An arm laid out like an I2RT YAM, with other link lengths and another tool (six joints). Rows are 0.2 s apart.
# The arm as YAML. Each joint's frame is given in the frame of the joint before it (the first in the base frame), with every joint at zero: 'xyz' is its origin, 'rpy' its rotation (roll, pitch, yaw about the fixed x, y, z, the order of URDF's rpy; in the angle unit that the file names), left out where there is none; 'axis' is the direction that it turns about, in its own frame. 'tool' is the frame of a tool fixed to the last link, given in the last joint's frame.
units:
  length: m
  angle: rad
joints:
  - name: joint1
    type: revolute
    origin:
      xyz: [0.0, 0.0, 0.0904]
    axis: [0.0, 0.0, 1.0]
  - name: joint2
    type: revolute
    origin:
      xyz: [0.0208, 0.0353, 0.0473]
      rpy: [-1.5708, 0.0, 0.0]
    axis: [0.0, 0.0, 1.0]
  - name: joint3
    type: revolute
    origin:
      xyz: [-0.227, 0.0, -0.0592]
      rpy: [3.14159, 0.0, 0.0]
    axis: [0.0, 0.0, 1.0]
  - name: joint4
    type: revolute
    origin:
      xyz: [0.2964, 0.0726, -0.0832]
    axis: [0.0, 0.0, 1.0]
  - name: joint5
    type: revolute
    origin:
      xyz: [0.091, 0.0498, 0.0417]
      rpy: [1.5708, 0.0, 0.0]
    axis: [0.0, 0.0, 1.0]
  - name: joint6
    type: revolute
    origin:
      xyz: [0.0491, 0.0, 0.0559]
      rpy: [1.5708, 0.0, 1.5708]
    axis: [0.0, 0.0, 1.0]
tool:
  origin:
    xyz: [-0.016, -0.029, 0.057]
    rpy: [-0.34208, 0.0, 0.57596]
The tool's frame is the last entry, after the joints.
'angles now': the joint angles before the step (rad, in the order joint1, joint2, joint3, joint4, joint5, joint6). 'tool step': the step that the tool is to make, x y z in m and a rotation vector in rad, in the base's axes. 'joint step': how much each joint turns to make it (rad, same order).
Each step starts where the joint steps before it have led.
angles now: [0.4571 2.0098 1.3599 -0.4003 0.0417 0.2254]
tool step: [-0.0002 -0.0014 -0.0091 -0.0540 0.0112 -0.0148]
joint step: [0.0077 0.0281 0.0202 -0.0261 0.0489 -0.0012]
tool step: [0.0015 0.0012 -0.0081 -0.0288 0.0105 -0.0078]
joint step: [0.0061 0.0330 0.0254 -0.0151 0.0250 0.0027]
